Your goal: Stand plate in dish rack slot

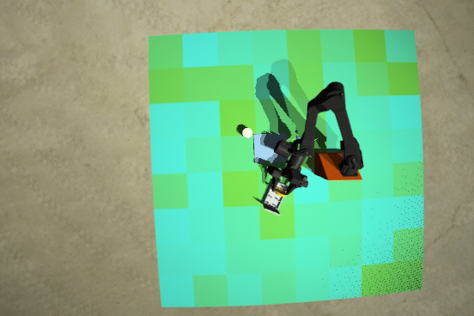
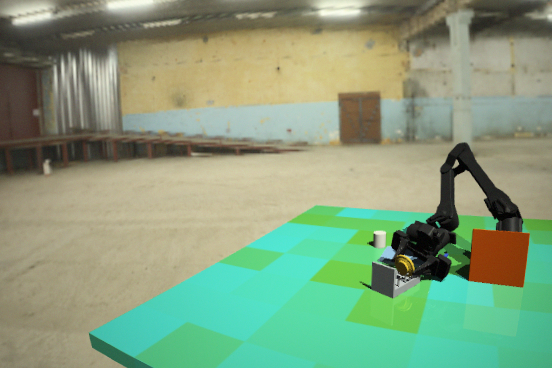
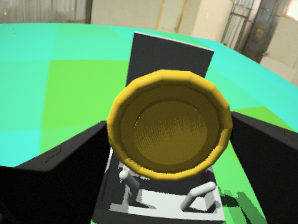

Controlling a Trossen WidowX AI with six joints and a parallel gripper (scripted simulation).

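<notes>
Right now the yellow plate is 10 mm to the right of my gripper tip. Also, from my gripper tip: light blue mat (30 mm ahead, 200 mm to the right, 50 mm below); then grey dish rack (10 mm ahead, 20 mm to the left, 30 mm below); then dark blue spoon (90 mm behind, 200 mm to the right, 50 mm below).
</notes>
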